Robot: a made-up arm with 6 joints. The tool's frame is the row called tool.
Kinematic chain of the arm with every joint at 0, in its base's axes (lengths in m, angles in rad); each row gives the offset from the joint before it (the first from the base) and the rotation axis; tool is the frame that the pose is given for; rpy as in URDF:
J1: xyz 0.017 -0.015 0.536 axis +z
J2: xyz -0.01 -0.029 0.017 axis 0.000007 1 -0.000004
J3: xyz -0.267 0.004 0.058 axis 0.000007 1 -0.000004
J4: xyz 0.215 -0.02 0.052 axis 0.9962 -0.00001 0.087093
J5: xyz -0.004 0.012 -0.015 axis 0.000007 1 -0.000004
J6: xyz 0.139 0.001 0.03 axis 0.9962 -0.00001 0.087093
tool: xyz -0.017 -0.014 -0.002 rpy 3.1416 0 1.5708
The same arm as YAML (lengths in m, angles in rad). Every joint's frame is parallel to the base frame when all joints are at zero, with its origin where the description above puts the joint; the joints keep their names.
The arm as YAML. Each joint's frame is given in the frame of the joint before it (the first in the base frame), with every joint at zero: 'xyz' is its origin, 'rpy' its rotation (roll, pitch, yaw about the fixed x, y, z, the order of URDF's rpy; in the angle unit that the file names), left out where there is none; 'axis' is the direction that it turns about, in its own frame. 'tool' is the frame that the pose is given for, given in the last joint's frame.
units:
  length: m
  angle: rad
joints:
  - name: J1
    type: revolute
    origin:
      xyz: [0.017, -0.015, 0.536]
    axis: [0.0, 0.0, 1.0]
  - name: J2
    type: revolute
    origin:
      xyz: [-0.01, -0.029, 0.017]
    axis: [0.0, 1.0, 0.0]
  - name: J3
    type: revolute
    origin:
      xyz: [-0.267, 0.004, 0.058]
    axis: [0.0, 1.0, 0.0]
  - name: J4
    type: revolute
    origin:
      xyz: [0.215, -0.02, 0.052]
    axis: [0.9962, 0.0, 0.0871]
  - name: J5
    type: revolute
    origin:
      xyz: [-0.004, 0.012, -0.015]
    axis: [0.0, 1.0, 0.0]
  - name: J6
    type: revolute
    origin:
      xyz: [0.139, 0.001, 0.03]
    axis: [0.9962, 0.0, 0.0871]
tool:
  origin:
    xyz: [-0.017, -0.014, -0.002]
    rpy: [-3.1416, 0.0, 1.5708]

